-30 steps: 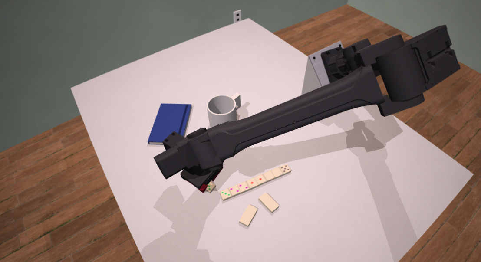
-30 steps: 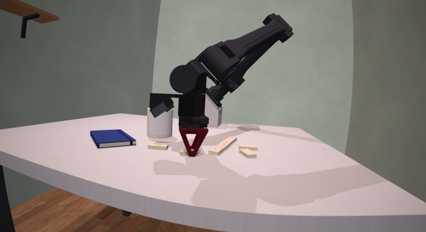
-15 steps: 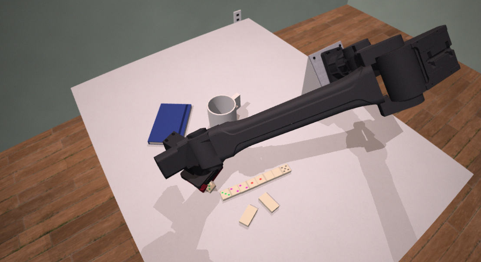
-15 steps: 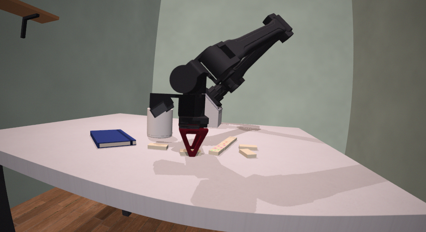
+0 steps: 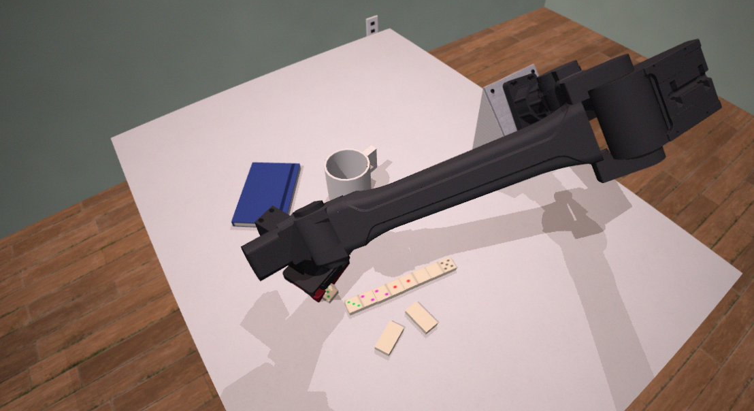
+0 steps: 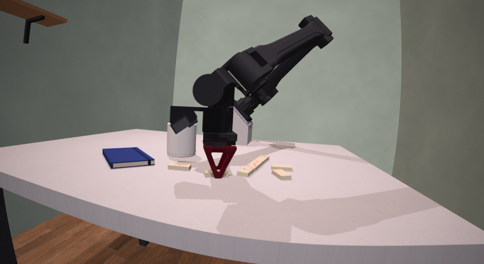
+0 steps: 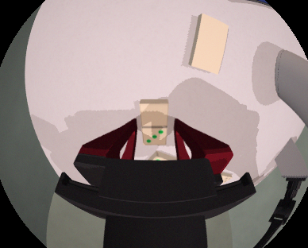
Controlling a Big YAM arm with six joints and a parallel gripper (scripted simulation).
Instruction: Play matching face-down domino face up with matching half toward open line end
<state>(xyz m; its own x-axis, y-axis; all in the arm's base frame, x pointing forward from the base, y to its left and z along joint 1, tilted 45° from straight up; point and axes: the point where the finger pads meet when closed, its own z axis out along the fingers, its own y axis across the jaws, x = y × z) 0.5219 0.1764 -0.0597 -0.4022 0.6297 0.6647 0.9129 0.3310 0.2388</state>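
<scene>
My hand is right at the domino. Round my hand: white mug (170 mm to the right, 150 mm behind, 30 mm above); then blue notebook (270 mm to the right).
</scene>
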